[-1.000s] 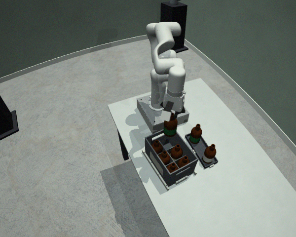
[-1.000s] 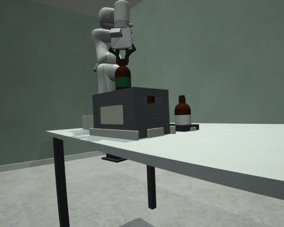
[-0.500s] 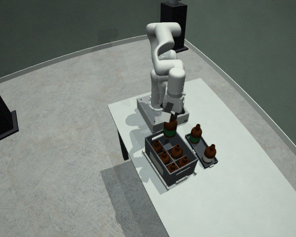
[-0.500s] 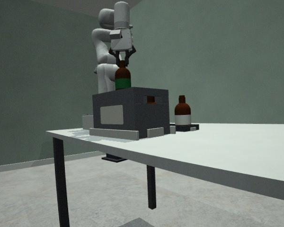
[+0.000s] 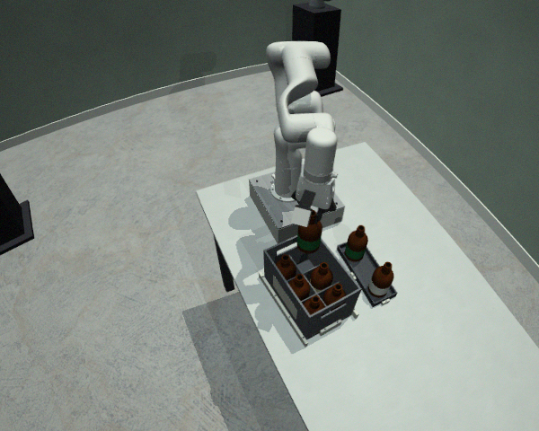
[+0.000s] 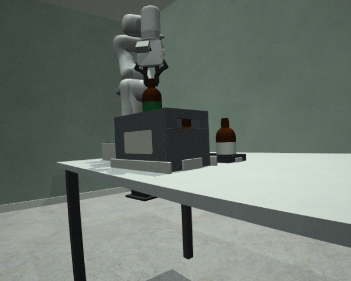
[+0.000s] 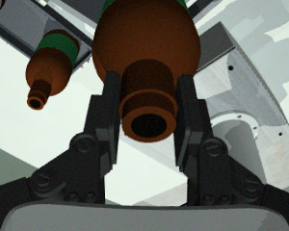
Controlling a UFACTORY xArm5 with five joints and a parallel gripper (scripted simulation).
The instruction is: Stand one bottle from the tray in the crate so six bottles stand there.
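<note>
My gripper is now 230 mm above the dark grey crate, 90 mm short of it and 50 mm to the left of it. Also, from my hand: dark tray (300 mm below, 190 mm to the left, 120 mm ahead).
</note>
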